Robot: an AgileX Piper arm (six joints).
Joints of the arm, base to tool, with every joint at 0 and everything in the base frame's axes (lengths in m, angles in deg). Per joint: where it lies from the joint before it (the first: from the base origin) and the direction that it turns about. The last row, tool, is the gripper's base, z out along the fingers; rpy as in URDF.
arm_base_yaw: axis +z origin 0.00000 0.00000 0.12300
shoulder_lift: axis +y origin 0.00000 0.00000 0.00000
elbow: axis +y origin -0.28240 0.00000 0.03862
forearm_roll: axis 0.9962 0 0.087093 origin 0.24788 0.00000 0.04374
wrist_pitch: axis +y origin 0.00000 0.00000 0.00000
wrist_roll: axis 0.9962 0 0.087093 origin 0.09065 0.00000 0.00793
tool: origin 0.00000 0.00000 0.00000 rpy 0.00 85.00 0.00
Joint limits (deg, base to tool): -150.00..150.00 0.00..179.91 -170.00..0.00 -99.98..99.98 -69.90..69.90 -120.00..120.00
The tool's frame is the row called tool.
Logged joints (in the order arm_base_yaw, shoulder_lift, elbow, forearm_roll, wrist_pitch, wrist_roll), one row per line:
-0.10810 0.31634 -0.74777 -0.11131 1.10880 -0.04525
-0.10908 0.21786 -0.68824 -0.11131 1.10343 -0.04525
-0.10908 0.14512 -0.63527 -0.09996 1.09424 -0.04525
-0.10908 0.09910 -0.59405 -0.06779 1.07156 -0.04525
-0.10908 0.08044 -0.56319 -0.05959 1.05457 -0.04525
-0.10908 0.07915 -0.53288 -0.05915 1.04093 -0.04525
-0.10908 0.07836 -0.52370 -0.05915 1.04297 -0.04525
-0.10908 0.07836 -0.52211 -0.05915 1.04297 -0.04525
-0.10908 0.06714 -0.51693 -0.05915 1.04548 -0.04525
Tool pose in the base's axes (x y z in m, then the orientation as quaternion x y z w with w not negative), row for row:
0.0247 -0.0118 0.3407 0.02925 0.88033 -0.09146 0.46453
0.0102 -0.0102 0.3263 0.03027 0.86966 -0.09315 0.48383
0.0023 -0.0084 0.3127 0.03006 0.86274 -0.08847 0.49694
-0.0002 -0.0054 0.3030 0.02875 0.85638 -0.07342 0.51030
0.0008 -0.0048 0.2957 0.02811 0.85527 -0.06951 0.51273
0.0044 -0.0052 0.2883 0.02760 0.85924 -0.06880 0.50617
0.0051 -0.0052 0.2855 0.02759 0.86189 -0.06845 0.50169
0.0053 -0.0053 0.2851 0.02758 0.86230 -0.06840 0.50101
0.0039 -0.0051 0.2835 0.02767 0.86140 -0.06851 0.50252
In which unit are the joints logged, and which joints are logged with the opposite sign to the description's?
The joints are logged in radians. Opposite sign: none.
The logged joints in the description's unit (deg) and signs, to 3 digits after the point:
-6.194 18.125 -42.844 -6.378 63.530 -2.593
-6.250 12.482 -39.433 -6.378 63.222 -2.593
-6.250 8.315 -36.398 -5.727 62.695 -2.593
-6.250 5.678 -34.037 -3.884 61.396 -2.593
-6.250 4.609 -32.268 -3.414 60.422 -2.593
-6.250 4.535 -30.532 -3.389 59.641 -2.593
-6.250 4.490 -30.006 -3.389 59.758 -2.593
-6.250 4.490 -29.915 -3.389 59.758 -2.593
-6.250 3.847 -29.618 -3.389 59.902 -2.593

